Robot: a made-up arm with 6 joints.
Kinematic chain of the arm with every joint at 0, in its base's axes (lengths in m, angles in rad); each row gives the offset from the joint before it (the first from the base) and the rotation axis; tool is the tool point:
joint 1: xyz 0 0 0.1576 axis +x
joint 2: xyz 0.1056 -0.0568 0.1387 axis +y
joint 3: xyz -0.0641 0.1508 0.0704 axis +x
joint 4: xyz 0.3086 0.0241 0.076 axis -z
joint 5: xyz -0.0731 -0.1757 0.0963 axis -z
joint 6: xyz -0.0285 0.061 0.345 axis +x
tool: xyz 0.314 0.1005 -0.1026
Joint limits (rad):
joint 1: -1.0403..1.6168
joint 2: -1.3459..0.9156
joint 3: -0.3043..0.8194
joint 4: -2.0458..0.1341
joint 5: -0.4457..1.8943
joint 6: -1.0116..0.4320
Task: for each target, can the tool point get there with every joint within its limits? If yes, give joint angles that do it. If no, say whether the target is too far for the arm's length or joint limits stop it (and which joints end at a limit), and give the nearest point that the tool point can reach.
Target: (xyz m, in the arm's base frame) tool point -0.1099 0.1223 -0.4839
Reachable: no: joint limits stop it (at a limit: joint 1, joint 2, joint 3, joint 4, joint 5) | nearest point 0.1968 -0.0069 -0.3471 | short by 0.360 m
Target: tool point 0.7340 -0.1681 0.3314
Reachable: yes | joints 0.5270 0.6590 0.5887 -0.3625 -0.0490 -0.0590
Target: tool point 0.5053 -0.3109 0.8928
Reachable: yes | joints 0.2584 -0.2990 -0.1132 -0.4846 1.2585 -0.0657
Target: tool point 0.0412 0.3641 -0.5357
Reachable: no: joint limits stop it (at a limit: joint 1, joint 2, joint 3, joint 5) | nearest point 0.2941 0.1135 -0.3714 | short by 0.392 m
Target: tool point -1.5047 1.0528 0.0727
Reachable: no: too far | nearest point -0.4351 0.7237 0.2669 | short by 1.136 m
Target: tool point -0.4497 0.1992 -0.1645
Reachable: no: joint limits stop it (at a limit: joint 1, joint 2, joint 3, joint 4, joint 6) | nearest point -0.3500 0.4522 0.0532 | short by 0.348 m
